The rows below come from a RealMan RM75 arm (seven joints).
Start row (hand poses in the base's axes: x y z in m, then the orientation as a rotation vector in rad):
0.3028, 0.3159, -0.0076, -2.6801, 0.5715, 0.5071
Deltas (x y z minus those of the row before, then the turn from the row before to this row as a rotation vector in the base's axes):
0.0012, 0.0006, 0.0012, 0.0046, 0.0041, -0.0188
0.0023, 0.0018, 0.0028, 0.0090, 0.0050, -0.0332
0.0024, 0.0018, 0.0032, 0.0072, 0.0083, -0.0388
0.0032, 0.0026, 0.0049, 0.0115, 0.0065, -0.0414
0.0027, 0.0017, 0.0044, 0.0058, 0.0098, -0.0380
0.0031, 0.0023, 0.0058, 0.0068, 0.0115, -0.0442
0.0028, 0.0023, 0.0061, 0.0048, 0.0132, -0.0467
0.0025, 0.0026, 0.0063, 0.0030, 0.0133, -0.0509
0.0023, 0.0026, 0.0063, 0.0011, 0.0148, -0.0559
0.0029, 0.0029, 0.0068, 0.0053, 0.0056, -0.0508
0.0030, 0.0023, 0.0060, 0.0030, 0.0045, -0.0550
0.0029, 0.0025, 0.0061, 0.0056, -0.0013, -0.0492
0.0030, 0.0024, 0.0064, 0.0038, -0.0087, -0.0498
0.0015, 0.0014, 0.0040, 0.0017, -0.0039, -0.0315
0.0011, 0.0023, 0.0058, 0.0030, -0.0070, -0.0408
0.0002, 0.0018, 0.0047, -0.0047, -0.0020, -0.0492
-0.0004, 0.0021, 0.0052, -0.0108, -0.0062, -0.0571
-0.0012, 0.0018, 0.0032, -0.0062, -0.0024, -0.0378
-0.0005, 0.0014, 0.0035, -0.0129, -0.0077, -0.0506
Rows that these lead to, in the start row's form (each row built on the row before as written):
0.3040, 0.3165, -0.0064, -2.6674, 0.5954, 0.5082
0.3063, 0.3183, -0.0036, -2.6439, 0.6363, 0.5072
0.3087, 0.3201, -0.0004, -2.6186, 0.6856, 0.5085
0.3119, 0.3227, 0.0045, -2.5875, 0.7352, 0.5074
0.3146, 0.3244, 0.0089, -2.5623, 0.7835, 0.5101
0.3177, 0.3267, 0.0147, -2.5320, 0.8390, 0.5132
0.3205, 0.3290, 0.0208, -2.5010, 0.8984, 0.5169
0.3230, 0.3316, 0.0271, -2.4679, 0.9630, 0.5184
0.3253, 0.3342, 0.0334, -2.4319, 1.0341, 0.5192
0.3282, 0.3371, 0.0402, -2.3942, 1.0924, 0.5114
0.3312, 0.3394, 0.0462, -2.3544, 1.1552, 0.4995
0.3341, 0.3419, 0.0523, -2.3152, 1.2065, 0.4835
0.3371, 0.3443, 0.0587, -2.2760, 1.2548, 0.4573
0.3386, 0.3457, 0.0627, -2.2514, 1.2860, 0.4422
0.3397, 0.3480, 0.0685, -2.2182, 1.3244, 0.4208
0.3399, 0.3498, 0.0732, -2.1844, 1.3772, 0.3976
0.3395, 0.3519, 0.0784, -2.1478, 1.4380, 0.3628
0.3383, 0.3537, 0.0816, -2.1221, 1.4781, 0.3422
0.3378, 0.3551, 0.0851, -2.0897, 1.5306, 0.3063

